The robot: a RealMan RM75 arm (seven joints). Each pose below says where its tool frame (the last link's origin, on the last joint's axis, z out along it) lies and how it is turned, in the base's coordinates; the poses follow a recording.
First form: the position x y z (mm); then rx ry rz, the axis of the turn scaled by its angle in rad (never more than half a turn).
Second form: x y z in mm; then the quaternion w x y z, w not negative. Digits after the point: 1 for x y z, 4 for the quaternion.
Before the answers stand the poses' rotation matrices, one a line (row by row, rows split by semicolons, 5 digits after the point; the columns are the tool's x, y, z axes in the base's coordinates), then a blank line. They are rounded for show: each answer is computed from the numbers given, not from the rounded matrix.
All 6 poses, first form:
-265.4, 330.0, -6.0, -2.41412, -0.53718, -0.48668
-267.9, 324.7, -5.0, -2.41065, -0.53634, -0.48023
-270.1, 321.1, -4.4, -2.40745, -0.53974, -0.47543
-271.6, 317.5, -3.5, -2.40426, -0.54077, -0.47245
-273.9, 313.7, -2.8, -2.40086, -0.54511, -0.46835
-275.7, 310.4, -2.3, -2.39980, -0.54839, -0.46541
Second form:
0.85004 0.48246 0.21132; 0.25778 -0.73094 0.63188; 0.45933 -0.48265 -0.74570
0.85175 0.48164 0.20628; 0.25804 -0.72825 0.63488; 0.45601 -0.48753 -0.74456
0.85179 0.48358 0.20152; 0.26093 -0.72516 0.63722; 0.45428 -0.49019 -0.74387
0.85204 0.48436 0.19855; 0.26178 -0.72271 0.63966; 0.45332 -0.49304 -0.74257
0.85158 0.48700 0.19401; 0.26515 -0.71940 0.64199; 0.45222 -0.49527 -0.74176
0.85128 0.48872 0.19100; 0.26793 -0.71783 0.64260; 0.45115 -0.49585 -0.74202

-265.4, 330.0, -6.0, 0.3055, -0.9120, -0.2029, -0.1838
-267.9, 324.7, -5.0, 0.3078, -0.9117, -0.2028, -0.1816
-270.1, 321.1, -4.4, 0.3093, -0.9112, -0.2043, -0.1799
-271.6, 317.5, -3.5, 0.3110, -0.9107, -0.2048, -0.1790
-273.9, 313.7, -2.8, 0.3124, -0.9100, -0.2066, -0.1775
-275.7, 310.4, -2.3, 0.3128, -0.9098, -0.2079, -0.1764

